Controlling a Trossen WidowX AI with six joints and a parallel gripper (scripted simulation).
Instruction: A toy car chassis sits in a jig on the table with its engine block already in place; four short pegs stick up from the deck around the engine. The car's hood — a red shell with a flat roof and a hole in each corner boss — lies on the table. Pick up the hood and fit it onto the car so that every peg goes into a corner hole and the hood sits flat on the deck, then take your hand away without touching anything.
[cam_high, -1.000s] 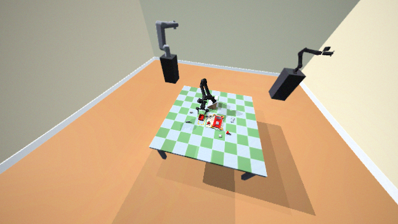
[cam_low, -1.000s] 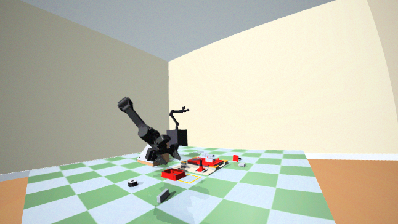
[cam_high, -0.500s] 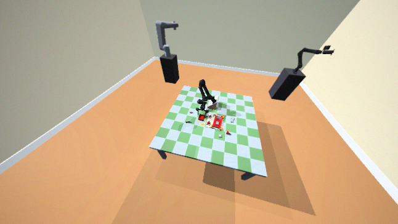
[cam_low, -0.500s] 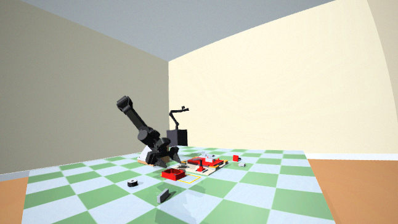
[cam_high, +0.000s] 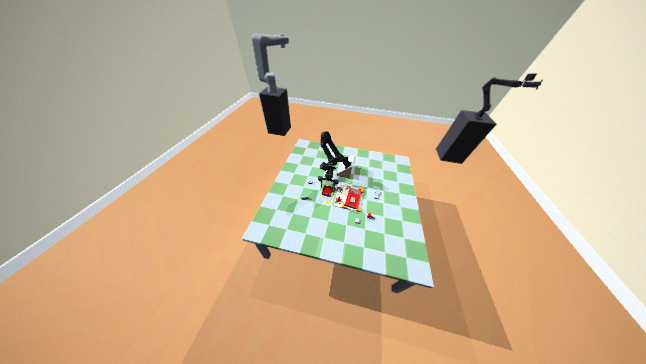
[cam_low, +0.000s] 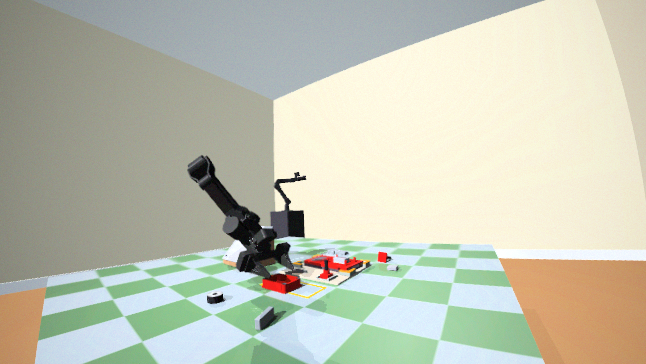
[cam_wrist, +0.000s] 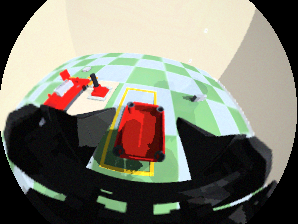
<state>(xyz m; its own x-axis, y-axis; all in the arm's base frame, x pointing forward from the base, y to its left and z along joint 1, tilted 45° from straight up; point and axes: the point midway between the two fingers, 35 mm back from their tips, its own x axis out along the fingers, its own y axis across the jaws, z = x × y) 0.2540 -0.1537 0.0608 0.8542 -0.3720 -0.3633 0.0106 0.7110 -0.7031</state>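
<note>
The red hood lies 3 cm below my gripper tip and 1 cm behind it. The rest, counted from my gripper tip: grey engine block (25 cm to the left, 5 cm ahead, 2 cm below); black wheel (17 cm to the right, 8 cm behind, 4 cm below); beige jig (22 cm to the left, 3 cm below, 1 cm ahead).
</note>
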